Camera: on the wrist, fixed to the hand. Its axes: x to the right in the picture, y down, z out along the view.
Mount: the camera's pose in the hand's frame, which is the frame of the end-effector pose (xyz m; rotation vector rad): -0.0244 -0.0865 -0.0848 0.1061 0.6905 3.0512
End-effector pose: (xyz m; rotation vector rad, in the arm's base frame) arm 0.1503 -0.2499 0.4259 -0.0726 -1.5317 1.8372
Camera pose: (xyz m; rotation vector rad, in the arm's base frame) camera 0.2508 -0.1910 0.4672 1.7100 -0.3038 -0.8818
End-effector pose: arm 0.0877 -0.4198 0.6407 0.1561 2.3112 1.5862
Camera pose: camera 0.0909 -0.5339 0.5934 -1.4888 -0.0149 -0.3308
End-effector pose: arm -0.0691 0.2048 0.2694 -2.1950 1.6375 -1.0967
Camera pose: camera -0.0627 0.2813 0.3663 1.6735 1.9828 -0.2458
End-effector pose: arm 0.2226 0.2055 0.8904 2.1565 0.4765 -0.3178
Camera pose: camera 0.1668 0.3157 0.8874 0.7135 -2.2839 1.8599
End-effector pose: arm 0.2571 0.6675 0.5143 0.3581 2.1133 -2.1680
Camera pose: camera 0.2696 0.7527 0.6029 1.9857 -0.2959 0.1039
